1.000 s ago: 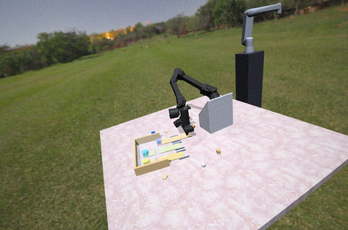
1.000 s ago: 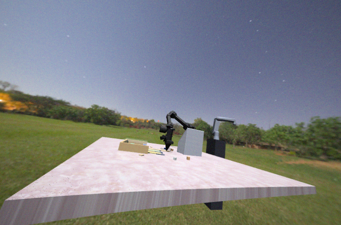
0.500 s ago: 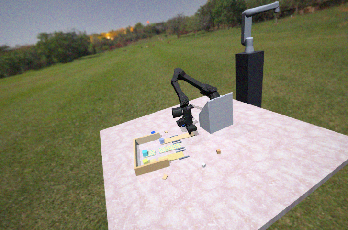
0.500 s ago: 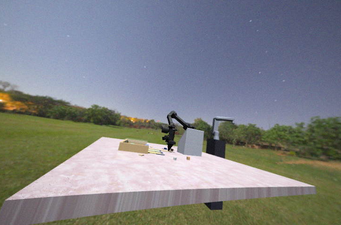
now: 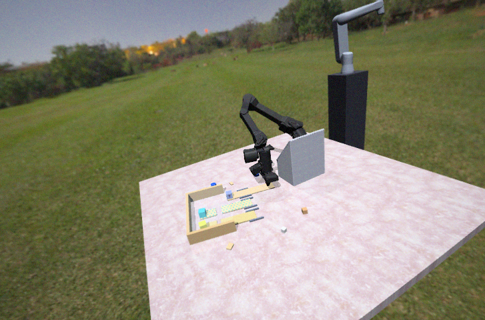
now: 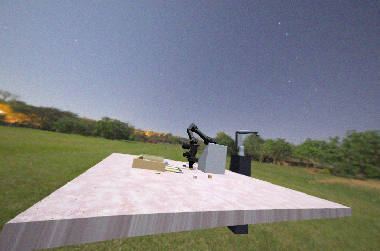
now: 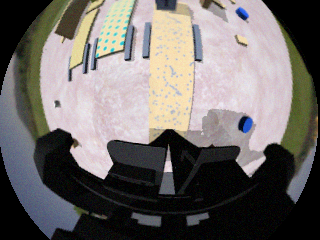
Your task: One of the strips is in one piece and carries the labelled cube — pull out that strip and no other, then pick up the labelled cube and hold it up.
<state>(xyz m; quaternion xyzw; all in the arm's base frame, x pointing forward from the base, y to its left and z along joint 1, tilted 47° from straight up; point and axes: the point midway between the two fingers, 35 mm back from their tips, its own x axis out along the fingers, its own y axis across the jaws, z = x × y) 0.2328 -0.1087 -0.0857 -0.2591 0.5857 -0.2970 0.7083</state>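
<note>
Right now the labelled cube is 21 cm ahead of my gripper tip, 1 cm to the right of it and 2 cm above it.
</note>
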